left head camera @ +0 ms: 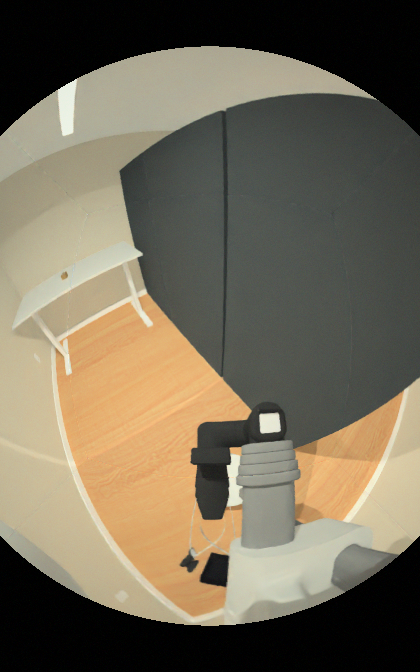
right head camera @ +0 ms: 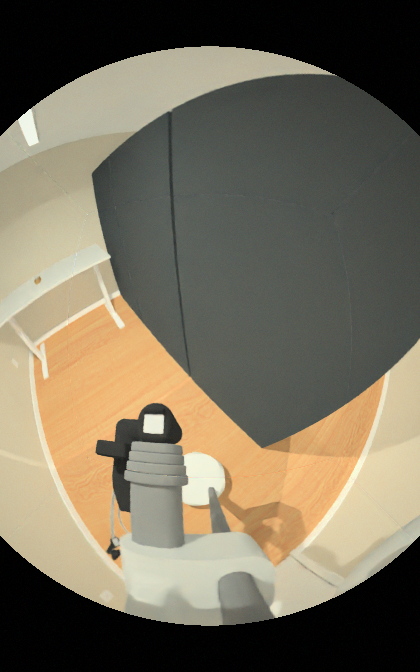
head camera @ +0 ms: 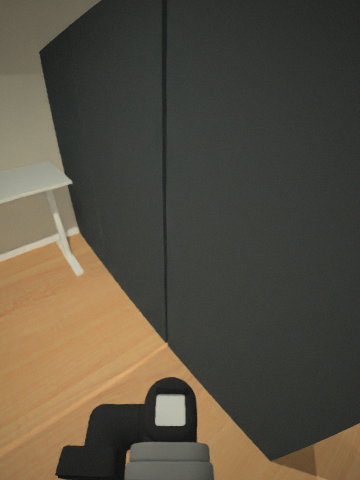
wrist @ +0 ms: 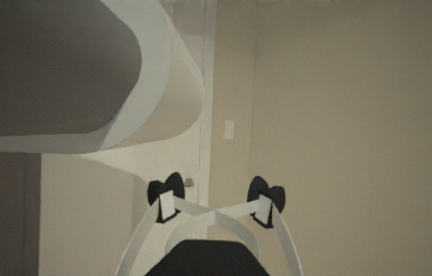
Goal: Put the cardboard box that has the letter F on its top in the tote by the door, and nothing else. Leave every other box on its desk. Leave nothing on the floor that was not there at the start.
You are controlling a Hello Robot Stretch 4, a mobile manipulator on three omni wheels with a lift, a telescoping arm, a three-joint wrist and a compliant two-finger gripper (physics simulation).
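Places are measured from the robot's base along level axes (x down, y left, z ahead), in centimetres.
Pixels of known places: gripper, fingertip midpoint: (wrist: pixel 216 189).
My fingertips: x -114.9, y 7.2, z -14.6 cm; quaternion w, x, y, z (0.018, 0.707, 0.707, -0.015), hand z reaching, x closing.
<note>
Behind a point stands the place of what it marks.
A small brown box (left head camera: pixel 64 275) (right head camera: pixel 37 280) stands on the white desk (head camera: pixel 30 182) {x -92.3, y 115.2, z 167.6 cm} (left head camera: pixel 102 264) (right head camera: pixel 70 270) at the far left; no letter can be read on it. My gripper (wrist: pixel 216 189) {x -114.9, y 7.2, z -14.6 cm} is open and empty, its two fingertips well apart in the wrist view. It is turned away from the desk. One dark fingertip (left head camera: pixel 189 560) (right head camera: pixel 114 549) shows low in the side head views. A black square thing (left head camera: pixel 215 569) lies on the floor near the gripper, partly hidden by my arm; I cannot tell whether it is the tote.
A tall dark partition (head camera: pixel 260 200) {x -129.1, y -22.0, z 60.0 cm} (left head camera: pixel 290 250) (right head camera: pixel 260 250) stands close ahead and right. A pale door (wrist: pixel 170 165) {x -99.6, y -23.4, z -126.0 cm} with a knob and a wall switch (wrist: pixel 228 129) {x -119.5, y 5.6, z -151.1 cm} show in the wrist view. A large rounded grey and white shape (wrist: pixel 65 65) fills its upper left.
</note>
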